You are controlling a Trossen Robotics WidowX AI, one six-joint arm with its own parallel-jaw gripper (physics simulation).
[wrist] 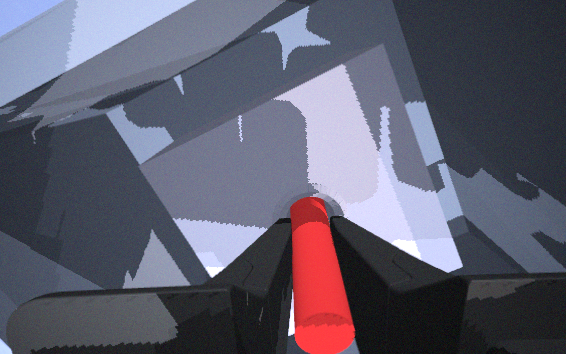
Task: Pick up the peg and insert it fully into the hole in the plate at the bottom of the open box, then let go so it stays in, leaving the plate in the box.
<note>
The picture shows: the gripper, a box and a pale plate.
</note>
